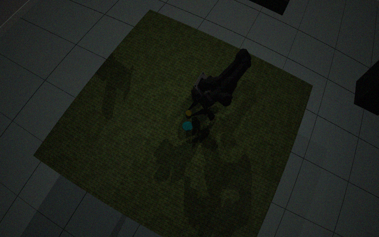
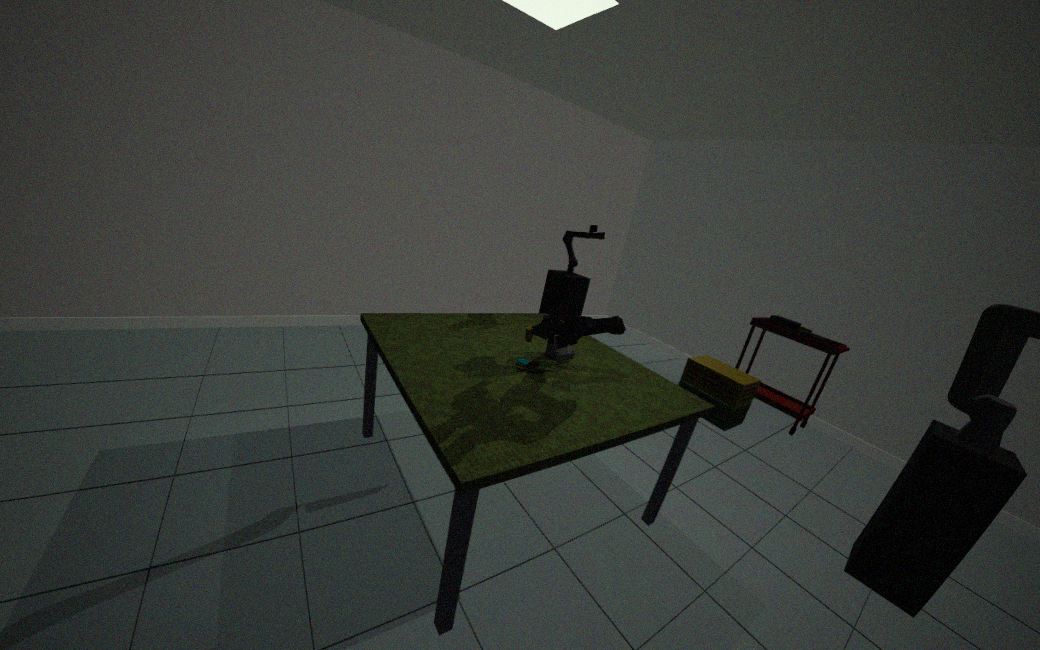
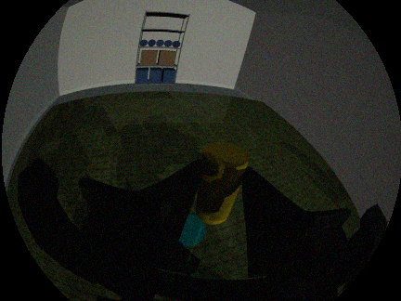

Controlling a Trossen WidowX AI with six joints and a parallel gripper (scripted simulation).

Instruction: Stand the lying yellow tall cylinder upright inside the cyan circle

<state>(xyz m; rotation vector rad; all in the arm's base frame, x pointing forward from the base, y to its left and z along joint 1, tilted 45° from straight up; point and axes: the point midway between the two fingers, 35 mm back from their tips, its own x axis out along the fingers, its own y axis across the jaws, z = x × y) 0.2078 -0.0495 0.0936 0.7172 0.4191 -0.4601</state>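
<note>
The cyan circle lies 10 mm to the left of my gripper tip and 160 mm below it. The rest, counted from my gripper tip: yellow tall cylinder: 20 mm below.
</note>
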